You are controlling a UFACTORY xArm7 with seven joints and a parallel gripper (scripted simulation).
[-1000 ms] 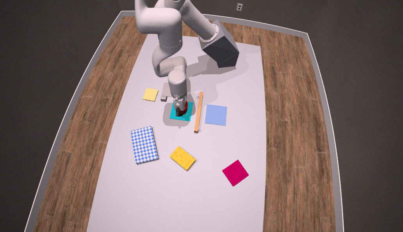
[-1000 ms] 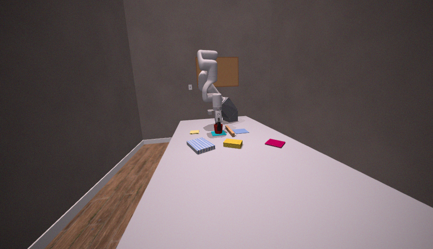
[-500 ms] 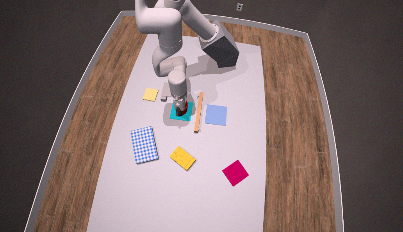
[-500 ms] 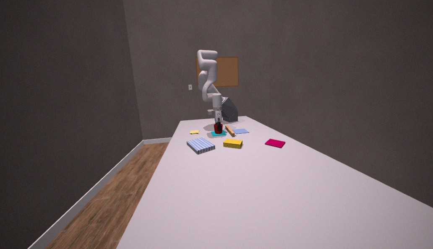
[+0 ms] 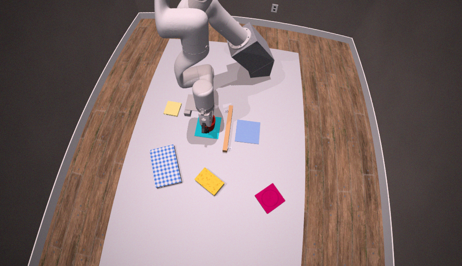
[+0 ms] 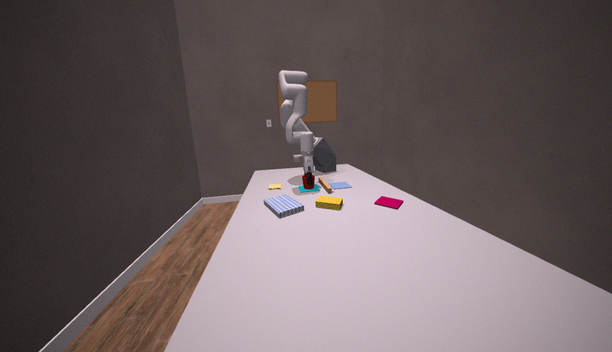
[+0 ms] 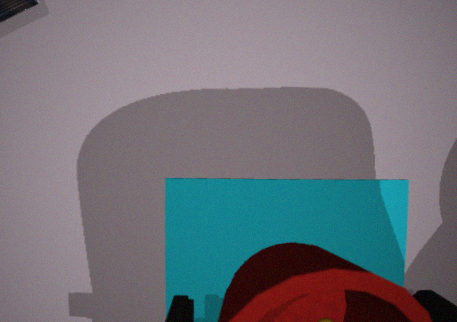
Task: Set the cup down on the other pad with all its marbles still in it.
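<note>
The red cup is 20 mm below my hand. From my hand the other things lie so: wooden rail 20 mm ahead, 100 mm to the left, 40 mm below; cyan pad 60 mm below; light blue pad 40 mm ahead, 190 mm to the left, 60 mm below.
</note>
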